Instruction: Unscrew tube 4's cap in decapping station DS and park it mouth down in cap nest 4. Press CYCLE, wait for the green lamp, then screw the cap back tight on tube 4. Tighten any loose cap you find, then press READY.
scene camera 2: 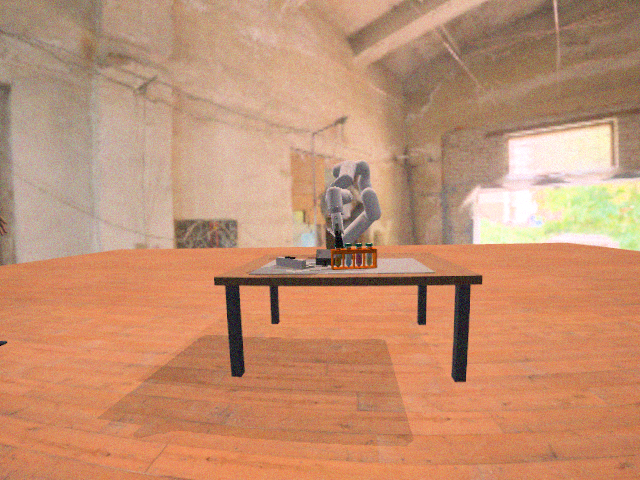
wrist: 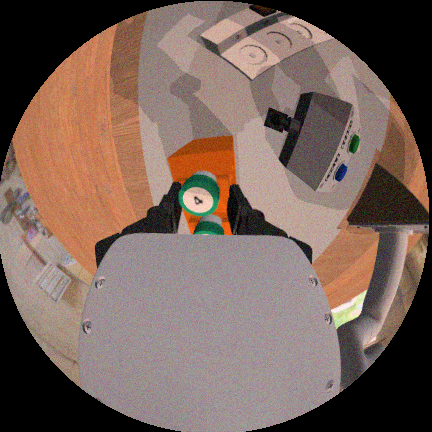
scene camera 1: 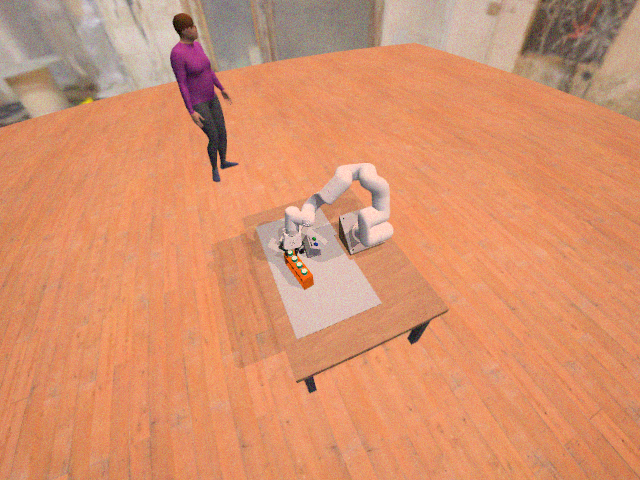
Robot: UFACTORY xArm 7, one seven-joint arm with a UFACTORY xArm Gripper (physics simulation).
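Places are measured from the arm's base along level axes (x ahead, y left, z up), in centimetres.
Where they show: gripper, fingertip midpoint: (scene camera 2: 339, 248) (wrist: 204, 195) (scene camera 1: 291, 255); arm's base at its link origin: (wrist: 393, 229).
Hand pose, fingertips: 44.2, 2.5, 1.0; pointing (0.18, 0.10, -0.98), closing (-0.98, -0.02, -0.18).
Note:
Each offset is from my fingertips to the top centre of the thing, as dx, dy, dz. Level surfaces: height alone.
Tube 4's green cap @(+0.3, -0.9, +2.1) (wrist: 198, 199) has a white top marked 4 and sits on its tube at the end of the orange rack @(-1.6, +6.7, +0.2) (wrist: 203, 157) (scene camera 1: 301, 271) (scene camera 2: 353, 258). My gripper (wrist: 204, 195) (scene camera 1: 290, 250) (scene camera 2: 339, 242) points straight down over that end of the rack and is shut on this cap, with one black finger on each side. A second green cap @(-0.9, +4.2, +2.1) (wrist: 208, 228) shows just behind it, partly hidden by my wrist. The cap nest tray @(-6.4, -24.9, -4.7) (wrist: 261, 46) (scene camera 2: 290, 262) with round nests lies further out on the grey mat @(dz -10.1) (scene camera 1: 335, 299).
A grey control box @(-14.3, -8.1, -1.7) (wrist: 318, 137) (scene camera 1: 311, 247) with a green button @(-16.7, -10.2, -2.6) (wrist: 354, 144) and a blue button @(-16.3, -5.7, -2.6) (wrist: 341, 172) stands beside the rack. The arm's base (scene camera 1: 364, 230) is at the table's far side. A person in purple (scene camera 1: 198, 88) stands on the floor away from the table.

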